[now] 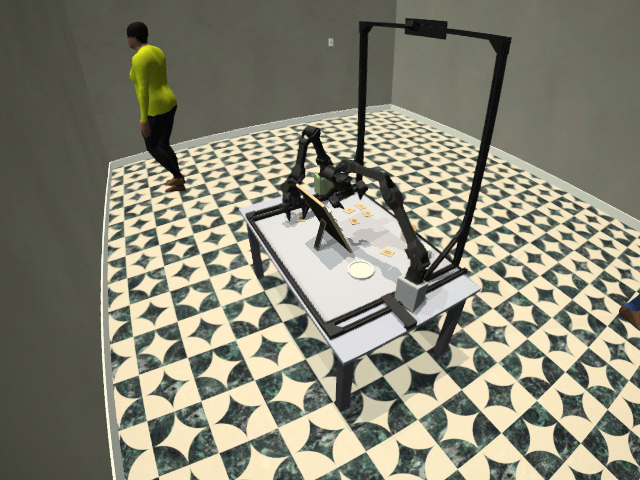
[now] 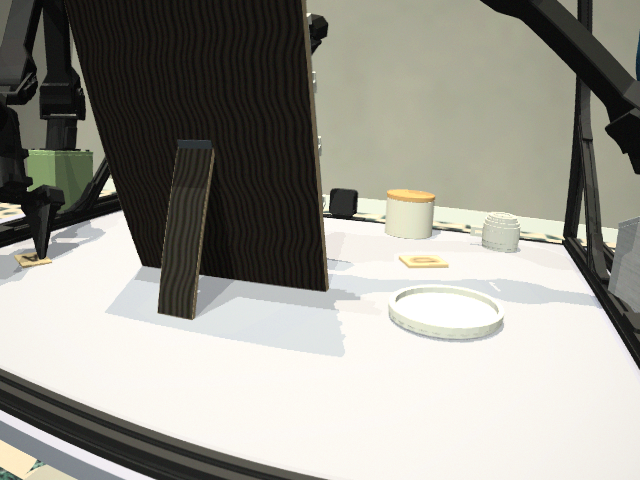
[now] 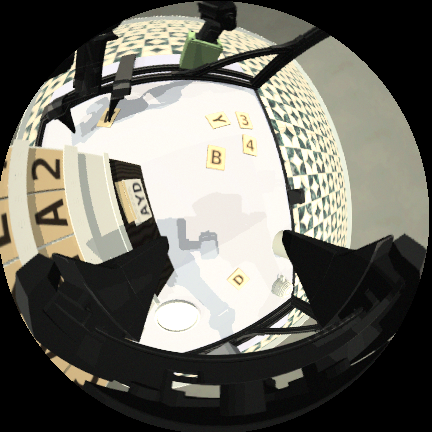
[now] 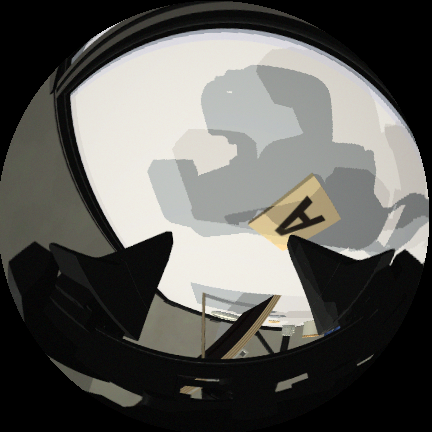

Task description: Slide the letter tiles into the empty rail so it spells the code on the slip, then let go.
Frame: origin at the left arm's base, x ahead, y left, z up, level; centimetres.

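Seen in the pictures: left gripper, fingertip midpoint: (image 1: 352, 204) (image 3: 226, 239); right gripper, fingertip midpoint: (image 1: 296, 220) (image 2: 20, 259) (image 3: 91, 126) (image 4: 232, 239); left arm's base, origin of the base link: (image 1: 413, 279); right arm's base, origin of the base link: (image 2: 59, 150) (image 3: 205, 38).
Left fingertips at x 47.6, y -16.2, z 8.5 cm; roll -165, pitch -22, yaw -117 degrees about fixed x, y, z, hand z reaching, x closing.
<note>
Offsets run from my left fingertips to a thing's middle. "pt": to the spot under its first point.
The slip @(dx +8.0, dy +6.0, dz -16.9 cm) (image 3: 143, 202) reads AYD below an empty-looking pale rail @(pt dx +10.9, dy +9.9, dz -7.4 cm) (image 3: 89, 192) on the leaning board @(dx +6.4, dy +18.6, dz -7.4 cm) (image 1: 324, 212) (image 2: 248, 155). Upper rails hold tiles. On the table, tile A @(dx +32.0, dy +5.1, dz -20.3 cm) (image 4: 300, 215) (image 3: 105, 118) (image 2: 21, 259) lies flat by my right gripper (image 4: 232, 239) (image 1: 297, 214), which is open and empty; one fingertip is close to the tile, contact unclear. Tiles Y @(dx +18.1, dy -19.7, dz -20.2 cm) (image 3: 218, 120), 3 (image 3: 243, 120), 4 (image 3: 249, 145) and B @(dx +8.7, dy -13.3, dz -20.2 cm) (image 3: 216, 157) lie apart. Tile D @(dx -21.4, dy -3.4, dz -20.2 cm) (image 3: 238, 279) (image 2: 423, 261) (image 1: 387, 252) lies alone. My left gripper (image 3: 226, 239) (image 1: 350, 195) is open and empty above the table, before the board.
A round pale dish @(dx -20.2, dy +16.2, dz -19.7 cm) (image 2: 444, 330) (image 1: 360, 277) lies beside the board's lower edge. A canister @(dx -22.0, dy -21.0, dz -17.1 cm) (image 2: 409, 219) with an orange lid and a ribbed jar @(dx -35.5, dy -14.6, dz -17.7 cm) (image 2: 500, 233) stand near the far edge. A prop leg @(pt dx +5.8, dy +17.1, dz -13.6 cm) (image 2: 183, 242) supports the board from behind.
</note>
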